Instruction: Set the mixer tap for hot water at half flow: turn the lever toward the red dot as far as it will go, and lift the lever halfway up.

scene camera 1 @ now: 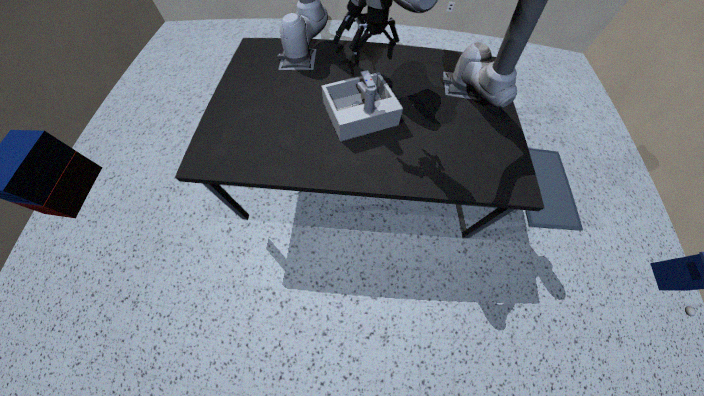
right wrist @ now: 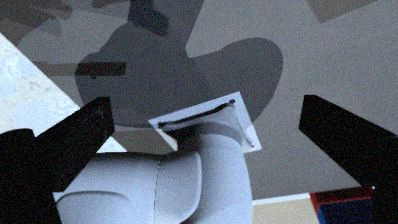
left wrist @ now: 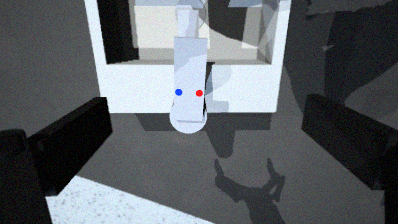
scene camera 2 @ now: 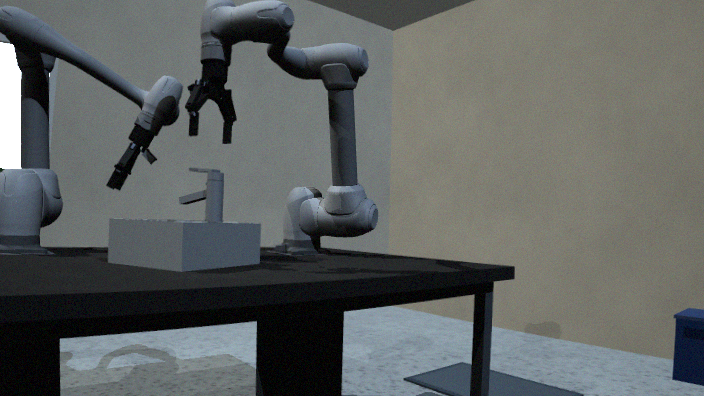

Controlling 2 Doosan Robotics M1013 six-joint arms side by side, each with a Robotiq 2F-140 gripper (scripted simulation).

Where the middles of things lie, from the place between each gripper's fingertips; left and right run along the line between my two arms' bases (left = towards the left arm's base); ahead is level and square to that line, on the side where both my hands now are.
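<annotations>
There is a white basin (scene camera 2: 168,245), and counting from my left hand I find it 33 cm below, 6 cm to the right and 6 cm behind. As for my left gripper (scene camera 2: 210,139), it is 10 cm above the flat lever (left wrist: 190,53), 1 cm short of it and 1 cm to the left of it.
The flat lever, if I count from my right hand, is 390 mm ahead, 40 mm above and 210 mm to the left. My right hand (scene camera 2: 113,188) itself is 190 mm above the white basin, 170 mm to the right of it and 330 mm short of it.
</annotations>
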